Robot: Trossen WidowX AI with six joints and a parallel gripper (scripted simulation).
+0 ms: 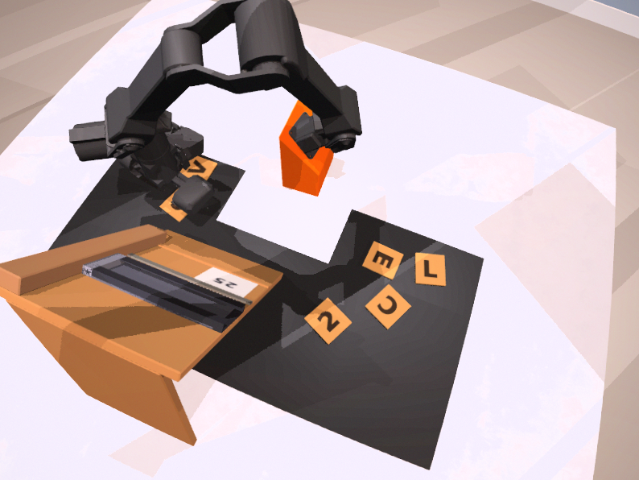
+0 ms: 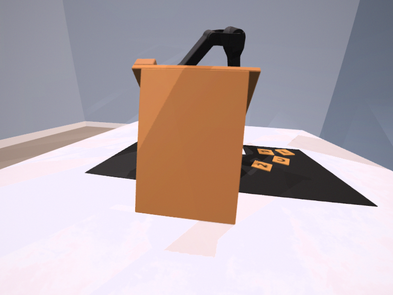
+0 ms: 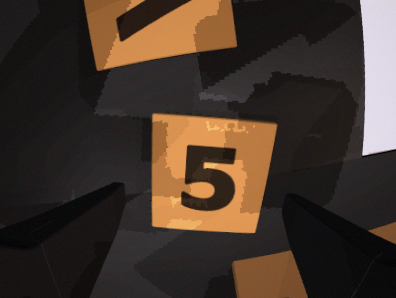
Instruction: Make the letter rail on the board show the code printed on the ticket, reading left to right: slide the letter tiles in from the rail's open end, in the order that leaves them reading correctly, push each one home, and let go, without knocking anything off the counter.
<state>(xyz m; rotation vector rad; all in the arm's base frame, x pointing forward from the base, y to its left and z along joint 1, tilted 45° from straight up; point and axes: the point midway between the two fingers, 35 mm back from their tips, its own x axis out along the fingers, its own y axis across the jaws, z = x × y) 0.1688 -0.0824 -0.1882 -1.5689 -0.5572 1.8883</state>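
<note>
Right now the tile marked 5 is 2 cm below my gripper tip. The rest, counted from my gripper tip: v tile 9 cm behind, 1 cm to the right, 2 cm below; black mat 3 cm ahead, 20 cm to the left, 2 cm below; white ticket 12 cm ahead, 20 cm to the left, 8 cm above.
</note>
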